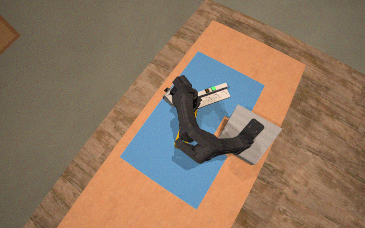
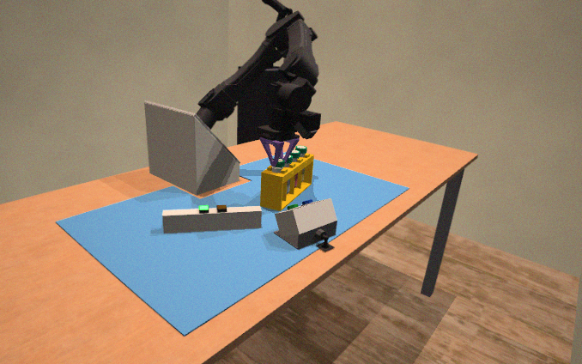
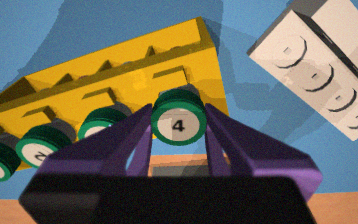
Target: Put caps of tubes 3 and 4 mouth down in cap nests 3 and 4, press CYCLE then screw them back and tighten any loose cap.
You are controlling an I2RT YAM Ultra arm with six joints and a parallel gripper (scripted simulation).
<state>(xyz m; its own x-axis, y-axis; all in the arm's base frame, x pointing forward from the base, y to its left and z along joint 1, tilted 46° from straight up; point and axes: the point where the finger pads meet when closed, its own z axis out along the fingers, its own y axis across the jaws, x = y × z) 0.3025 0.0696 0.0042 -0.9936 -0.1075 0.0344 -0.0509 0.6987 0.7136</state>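
Now: the cap 4 right at my hand. Also, from my hand: cap 3: 5 cm to the left, 2 cm behind, 1 cm below; blue key: 14 cm ahead, 5 cm below, 3 cm to the right; cap 2: 10 cm to the left, 4 cm behind, 1 cm below.
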